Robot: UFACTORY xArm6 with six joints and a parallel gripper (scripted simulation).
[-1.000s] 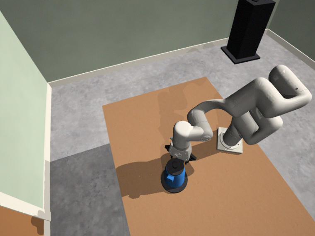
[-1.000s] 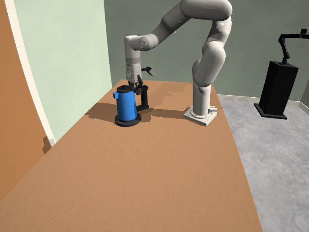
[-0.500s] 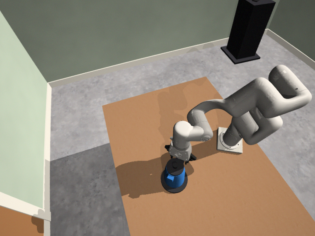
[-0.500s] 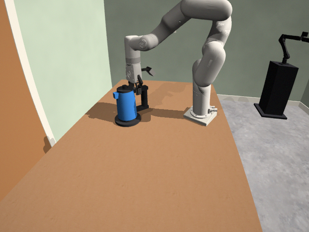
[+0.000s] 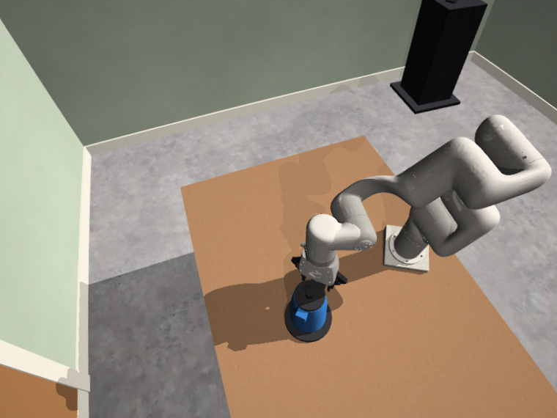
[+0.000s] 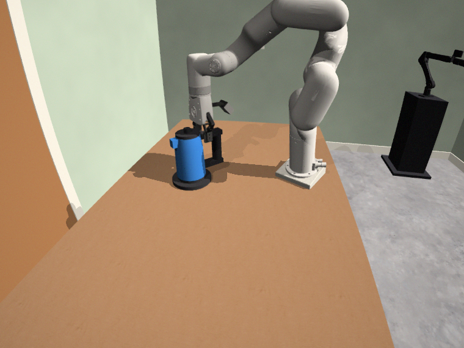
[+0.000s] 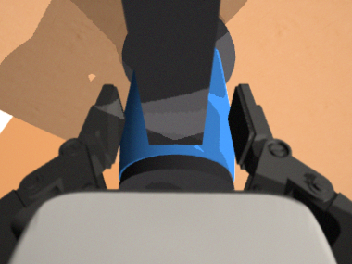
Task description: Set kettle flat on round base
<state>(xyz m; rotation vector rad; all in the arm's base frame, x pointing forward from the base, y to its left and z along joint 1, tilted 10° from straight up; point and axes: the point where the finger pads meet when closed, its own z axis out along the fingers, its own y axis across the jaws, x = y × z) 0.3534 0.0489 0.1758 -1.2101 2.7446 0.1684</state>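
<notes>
Now: hand 6 cm above the blue kettle, 2 cm to the right of it and 2 cm short of it. From my hand the other things lie so: round black base (16 cm below, 5 cm to the left, 4 cm ahead).
</notes>
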